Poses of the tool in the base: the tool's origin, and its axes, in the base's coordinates. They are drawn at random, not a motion.
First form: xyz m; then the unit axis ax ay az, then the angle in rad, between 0 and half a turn.
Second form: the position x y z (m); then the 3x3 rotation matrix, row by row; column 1 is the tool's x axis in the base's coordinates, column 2 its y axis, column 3 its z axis. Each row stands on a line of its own. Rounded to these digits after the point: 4 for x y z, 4 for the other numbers.
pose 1, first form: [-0.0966, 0.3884, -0.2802, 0.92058, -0.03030, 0.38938, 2.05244]
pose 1, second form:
-0.0966, 0.3884, -0.2802
0.7768, -0.3859, 0.4977
0.3043, -0.4619, -0.8331
0.5514, 0.7986, -0.2414

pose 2, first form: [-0.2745, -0.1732, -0.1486, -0.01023, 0.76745, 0.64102, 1.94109]
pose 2, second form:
-0.2745, -0.1732, -0.1486
-0.3617, -0.6083, 0.7065
0.5869, 0.4402, 0.6795
-0.7244, 0.6605, 0.1977

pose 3, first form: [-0.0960, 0.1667, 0.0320, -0.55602, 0.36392, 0.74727, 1.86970]
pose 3, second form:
-0.0960, 0.1667, 0.0320
0.1057, -0.9761, -0.1901
0.4522, -0.1230, 0.8834
-0.8856, -0.1793, 0.4284

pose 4, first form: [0.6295, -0.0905, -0.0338, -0.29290, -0.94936, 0.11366, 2.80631]
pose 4, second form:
0.6295, -0.0905, -0.0338
-0.7775, 0.5033, -0.3771
0.5781, 0.8081, -0.1134
0.2476, -0.3062, -0.9192

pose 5, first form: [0.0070, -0.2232, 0.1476, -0.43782, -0.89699, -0.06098, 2.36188]
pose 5, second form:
0.0070, -0.2232, 0.1476
-0.3831, 0.7149, -0.5850
0.6291, 0.6656, 0.4014
0.6763, -0.2142, -0.7048

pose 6, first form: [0.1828, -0.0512, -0.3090, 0.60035, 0.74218, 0.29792, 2.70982]
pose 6, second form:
0.1828, -0.0512, -0.3090
-0.2205, 0.7256, 0.6519
0.9749, 0.1429, 0.1707
0.0307, 0.6732, -0.7389

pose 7, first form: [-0.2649, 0.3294, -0.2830, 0.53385, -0.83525, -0.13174, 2.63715]
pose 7, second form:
-0.2649, 0.3294, -0.2830
-0.3409, -0.7726, -0.5356
-0.8999, 0.4330, -0.0517
0.2718, 0.4644, -0.8429

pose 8, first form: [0.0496, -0.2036, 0.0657, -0.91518, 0.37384, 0.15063, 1.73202]
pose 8, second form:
0.0496, -0.2036, 0.0657
0.8115, -0.5457, 0.2090
-0.2484, 0.0017, 0.9687
-0.5290, -0.8380, -0.1342

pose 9, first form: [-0.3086, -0.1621, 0.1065, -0.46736, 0.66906, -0.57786, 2.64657]
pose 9, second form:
-0.3086, -0.1621, 0.1065
-0.4693, -0.3133, 0.8256
-0.8624, -0.0384, -0.5048
0.1899, -0.9489, -0.2522

